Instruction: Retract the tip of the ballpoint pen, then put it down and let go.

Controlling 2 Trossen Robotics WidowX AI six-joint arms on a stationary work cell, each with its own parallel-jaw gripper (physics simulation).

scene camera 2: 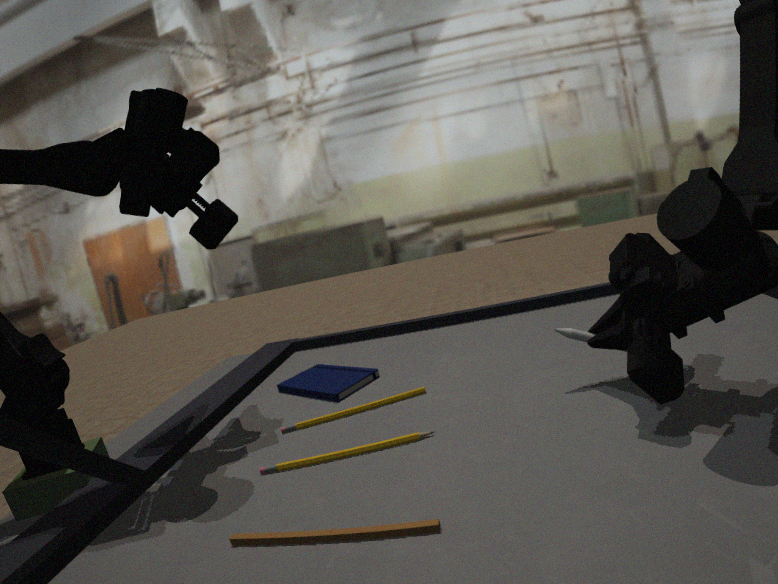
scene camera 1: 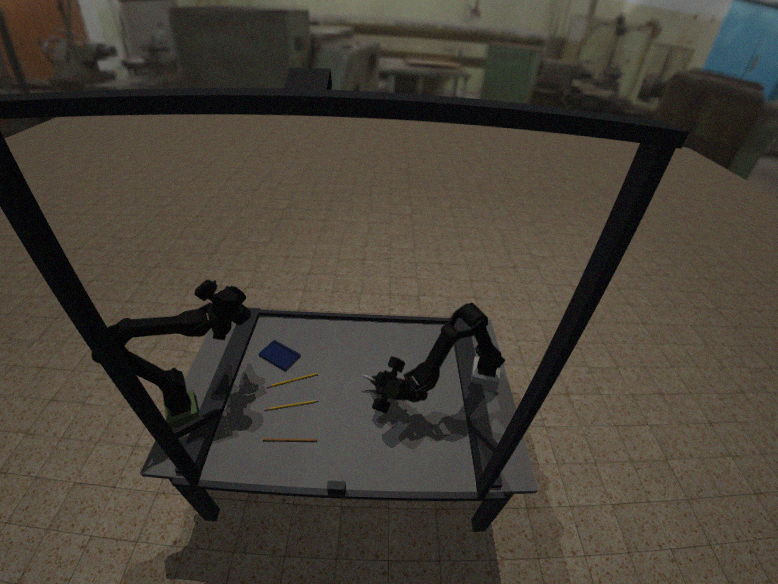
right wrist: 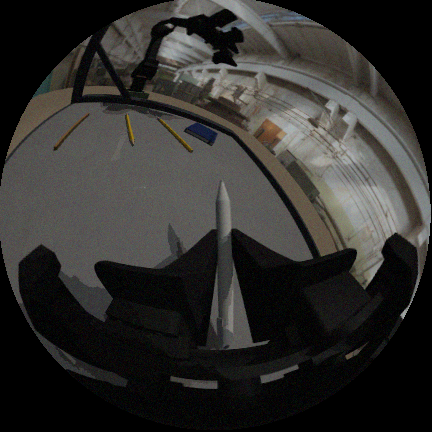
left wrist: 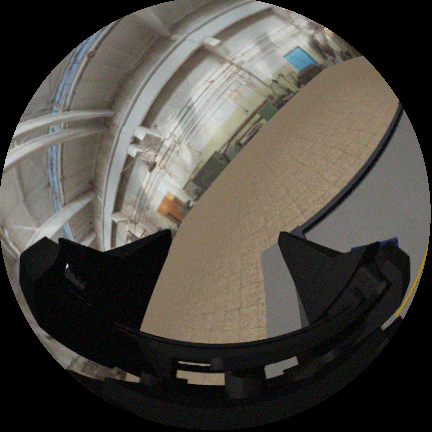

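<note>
A pale grey ballpoint pen lies lengthwise between the fingers of my right gripper. Its tapered end points out past the fingertips, and its rear end reaches back toward the palm. The right gripper is shut on the pen and holds it above the table. Whether a fine writing tip sticks out is too small to tell. My left gripper is open and empty, raised high over the table's left edge in scene camera 1.
A blue notebook, two yellow pencils and an orange-brown stick lie on the grey table at the left part. Dark frame posts stand around the table.
</note>
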